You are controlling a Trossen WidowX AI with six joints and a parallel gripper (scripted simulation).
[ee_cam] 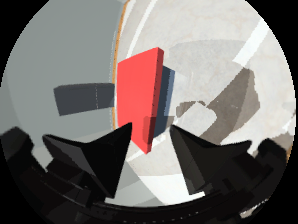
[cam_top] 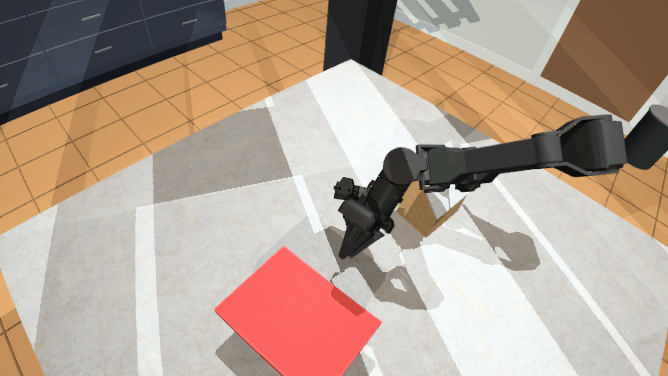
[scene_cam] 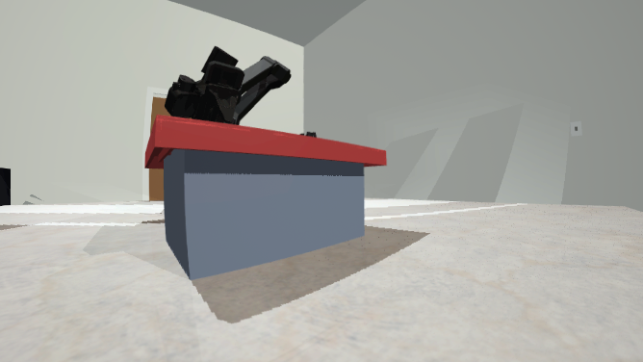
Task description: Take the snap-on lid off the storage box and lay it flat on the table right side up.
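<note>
Now: the red lid 130 mm ahead of my gripper tip, 10 mm to the left of it and 40 mm below it. Round my gripper tip: grey-blue storage box: 130 mm ahead, 10 mm to the left, 90 mm below.
</note>
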